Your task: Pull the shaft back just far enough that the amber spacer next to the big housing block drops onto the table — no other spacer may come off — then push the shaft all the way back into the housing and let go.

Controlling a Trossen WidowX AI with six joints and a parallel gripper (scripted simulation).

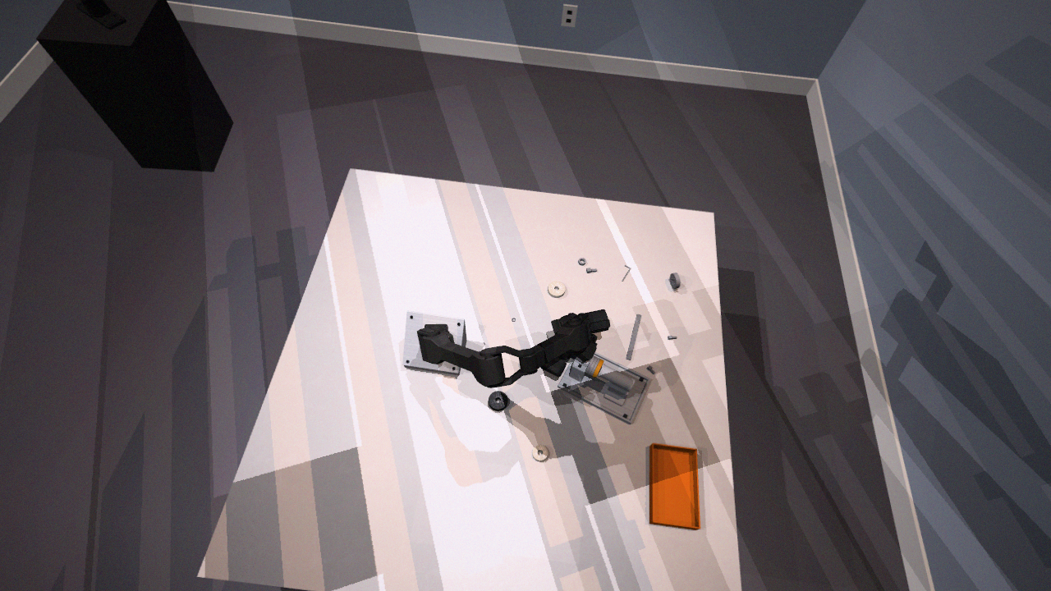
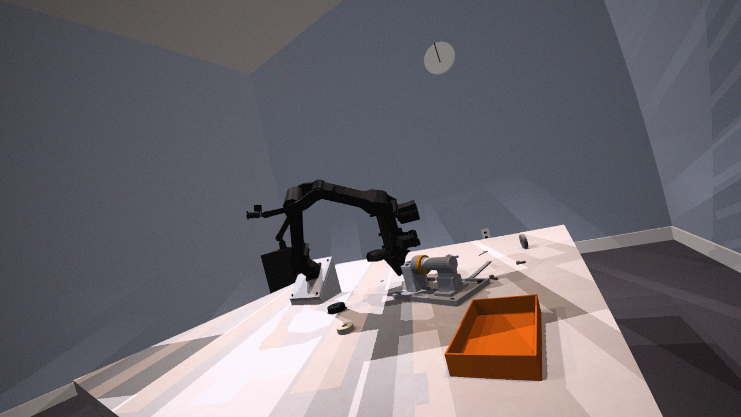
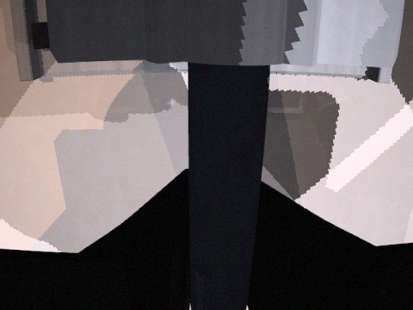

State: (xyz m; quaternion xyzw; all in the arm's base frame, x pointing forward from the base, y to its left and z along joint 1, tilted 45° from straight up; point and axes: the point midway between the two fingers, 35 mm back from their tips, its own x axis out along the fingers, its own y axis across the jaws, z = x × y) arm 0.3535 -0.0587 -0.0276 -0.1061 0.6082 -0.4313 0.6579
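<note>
My gripper tip is now 60 mm short of the dark shaft, 30 mm to the left of it and 30 mm below it. Also, from my gripper tip: amber spacer (100 mm ahead, 50 mm to the right, 30 mm above); black disc (180 mm behind, 130 mm to the right, 40 mm below); grey shaft fixture (130 mm ahead, 70 mm to the right).
</note>
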